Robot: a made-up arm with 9 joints. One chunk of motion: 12 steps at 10 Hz.
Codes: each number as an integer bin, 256 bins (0 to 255) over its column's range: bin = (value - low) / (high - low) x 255, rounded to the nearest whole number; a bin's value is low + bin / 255 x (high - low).
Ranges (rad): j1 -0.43..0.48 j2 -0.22..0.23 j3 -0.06..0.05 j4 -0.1..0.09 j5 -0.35..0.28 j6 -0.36..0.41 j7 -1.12..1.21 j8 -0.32..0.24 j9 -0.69..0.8
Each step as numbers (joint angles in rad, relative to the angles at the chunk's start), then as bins.
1 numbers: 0.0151 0.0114 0.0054 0.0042 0.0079 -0.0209 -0.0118 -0.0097 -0.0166
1 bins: 125 131 152 140 145 112 121 141 115
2 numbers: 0.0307 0.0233 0.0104 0.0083 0.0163 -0.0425 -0.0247 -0.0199 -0.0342
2 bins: 129 138 163 145 148 105 120 137 112
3 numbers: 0.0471 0.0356 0.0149 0.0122 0.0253 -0.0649 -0.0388 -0.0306 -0.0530
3 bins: 134 145 174 151 152 98 118 132 109
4 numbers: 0.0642 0.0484 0.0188 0.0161 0.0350 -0.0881 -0.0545 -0.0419 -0.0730
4 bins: 138 152 183 156 156 90 117 127 106
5 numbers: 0.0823 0.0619 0.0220 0.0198 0.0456 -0.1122 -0.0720 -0.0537 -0.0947
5 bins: 144 160 190 161 160 82 115 121 102
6 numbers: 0.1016 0.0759 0.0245 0.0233 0.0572 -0.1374 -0.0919 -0.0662 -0.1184
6 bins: 149 168 196 165 165 74 113 116 98
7 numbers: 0.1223 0.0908 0.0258 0.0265 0.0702 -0.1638 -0.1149 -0.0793 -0.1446
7 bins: 155 176 199 170 170 65 110 110 93
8 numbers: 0.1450 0.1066 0.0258 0.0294 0.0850 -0.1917 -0.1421 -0.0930 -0.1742
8 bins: 161 185 199 174 176 56 107 103 88
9 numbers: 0.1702 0.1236 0.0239 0.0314 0.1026 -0.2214 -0.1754 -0.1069 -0.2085
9 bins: 168 195 194 176 183 46 103 97 82
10 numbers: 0.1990 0.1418 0.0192 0.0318 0.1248 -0.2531 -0.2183 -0.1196 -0.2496
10 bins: 176 205 184 177 192 35 99 91 75
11 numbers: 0.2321 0.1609 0.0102 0.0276 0.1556 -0.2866 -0.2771 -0.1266 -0.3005
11 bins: 186 216 163 171 205 24 92 88 67
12 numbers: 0.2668 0.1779 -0.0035 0.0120 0.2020 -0.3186 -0.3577 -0.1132 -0.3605
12 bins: 195 225 131 150 223 14 83 94 56
